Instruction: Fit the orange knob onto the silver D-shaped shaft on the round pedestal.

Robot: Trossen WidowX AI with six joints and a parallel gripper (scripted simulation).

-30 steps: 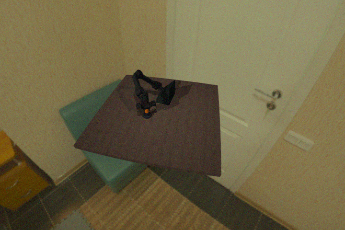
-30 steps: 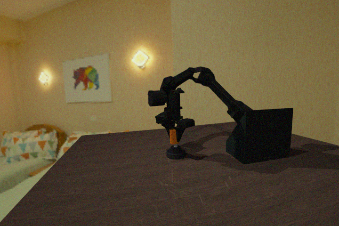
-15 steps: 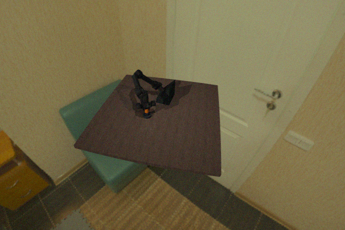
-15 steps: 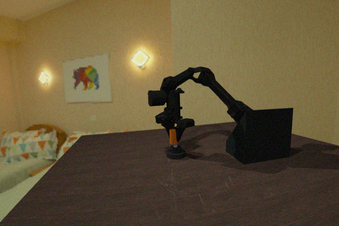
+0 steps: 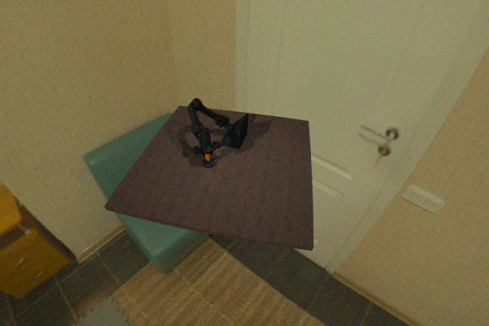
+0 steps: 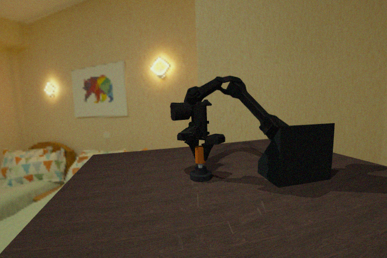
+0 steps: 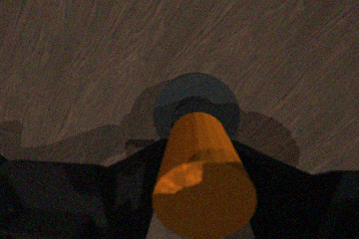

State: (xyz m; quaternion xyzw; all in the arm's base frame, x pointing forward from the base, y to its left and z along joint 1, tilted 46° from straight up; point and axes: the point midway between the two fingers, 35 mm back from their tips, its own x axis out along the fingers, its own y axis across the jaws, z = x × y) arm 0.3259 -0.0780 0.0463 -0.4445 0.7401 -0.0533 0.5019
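Right now my gripper tip is 3 cm below the orange knob. Round my gripper tip: round pedestal 4 cm below.
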